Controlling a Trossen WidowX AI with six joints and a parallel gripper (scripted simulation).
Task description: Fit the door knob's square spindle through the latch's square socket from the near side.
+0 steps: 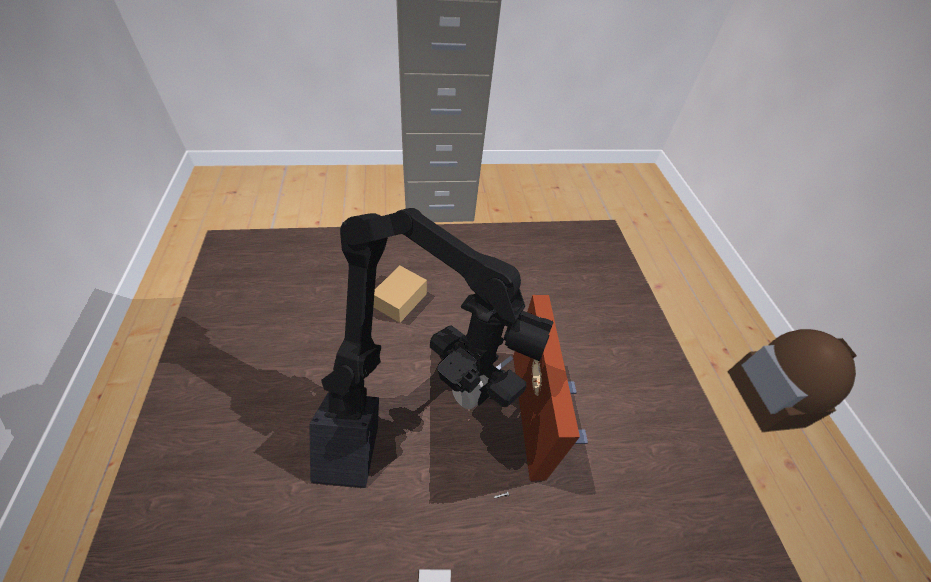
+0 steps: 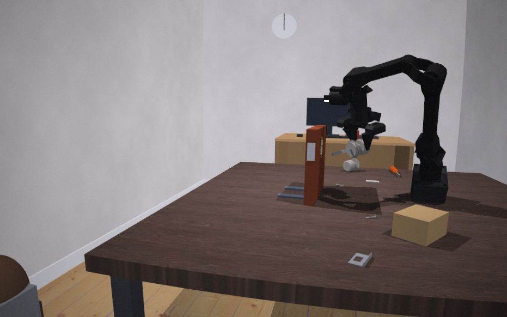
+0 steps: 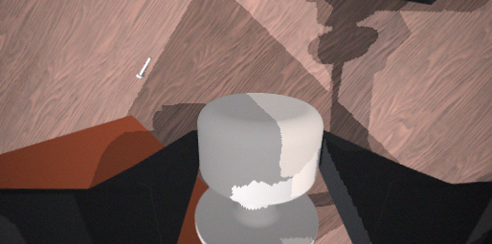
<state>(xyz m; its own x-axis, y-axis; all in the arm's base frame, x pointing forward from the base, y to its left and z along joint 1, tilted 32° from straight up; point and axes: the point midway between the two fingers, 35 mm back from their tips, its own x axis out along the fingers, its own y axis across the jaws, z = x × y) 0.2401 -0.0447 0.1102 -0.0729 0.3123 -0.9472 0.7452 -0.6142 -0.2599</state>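
Right now my hand is 20 mm short of the door knob, 20 mm to the right of it and 30 mm above it. The rest, counted from my hand: wooden door slab (150 mm ahead, 40 mm to the left, 60 mm below); then white card (40 mm behind, 290 mm to the right, 210 mm below); then tan box (190 mm behind, 340 mm to the left, 180 mm below).
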